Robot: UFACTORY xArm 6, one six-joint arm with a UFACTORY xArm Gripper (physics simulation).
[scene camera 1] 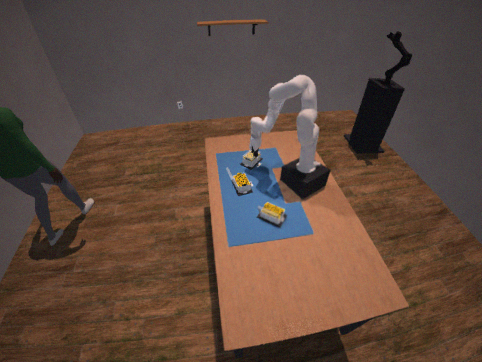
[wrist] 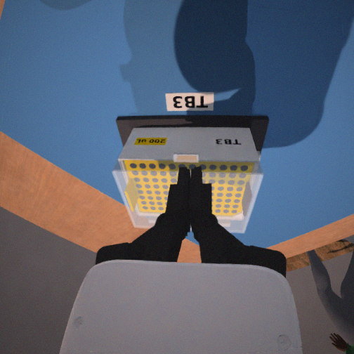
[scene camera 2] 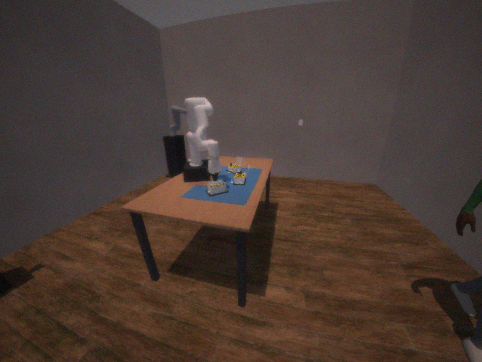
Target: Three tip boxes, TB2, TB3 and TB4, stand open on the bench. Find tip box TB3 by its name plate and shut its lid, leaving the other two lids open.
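Frame: origin at the arm's base, x ahead, y up, z right, level; metres.
Seen in the pictures: gripper, fingertip midpoint: (scene camera 1: 255, 155) (scene camera 2: 215, 180); arm's base at its link origin: (scene camera 1: 305, 167) (scene camera 2: 196, 164).
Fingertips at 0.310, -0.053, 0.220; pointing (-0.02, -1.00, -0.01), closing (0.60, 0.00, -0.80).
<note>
Pixels of each thing's top centre, then the offset from my fingertips to it, as dx, dy, dz. Level surfaces: height alone.
- Tip box TB3 at its top centre: (scene camera 1: 253, 154) (scene camera 2: 215, 182) +0.016, -0.002, +0.021
- second tip box at its top centre: (scene camera 1: 241, 178) (scene camera 2: 239, 174) +0.122, -0.005, -0.227
- blue mat at its surface level: dy -0.080
- wooden table at its surface level: dy -0.083
Tip box TB3 (scene camera 1: 250, 162) (scene camera 2: 217, 189) (wrist: 195, 141) stands on the mat, with yellow tips and its name plate (wrist: 175, 102) readable in the wrist view. Its clear lid (wrist: 254, 192) lies over the tips, down or nearly down; whether it is fully seated I cannot tell. My gripper (scene camera 1: 254, 153) (scene camera 2: 215, 179) (wrist: 191, 179) is shut and empty, its fingertips over the lid's front edge by the latch. A second tip box (scene camera 1: 242, 182) (scene camera 2: 240, 179) and a third tip box (scene camera 1: 272, 214) (scene camera 2: 233, 169) stand with lids up; their plates are too small to read.
The blue mat (scene camera 1: 250, 233) (scene camera 2: 235, 198) lies on the wooden table (scene camera 1: 300, 285) (scene camera 2: 170, 202). The arm's black base block (scene camera 1: 305, 180) (scene camera 2: 195, 173) stands beside the mat. A person (scene camera 1: 25, 155) stands on the floor off the table's left side. A black pedestal (scene camera 1: 375, 115) stands at the right.
</note>
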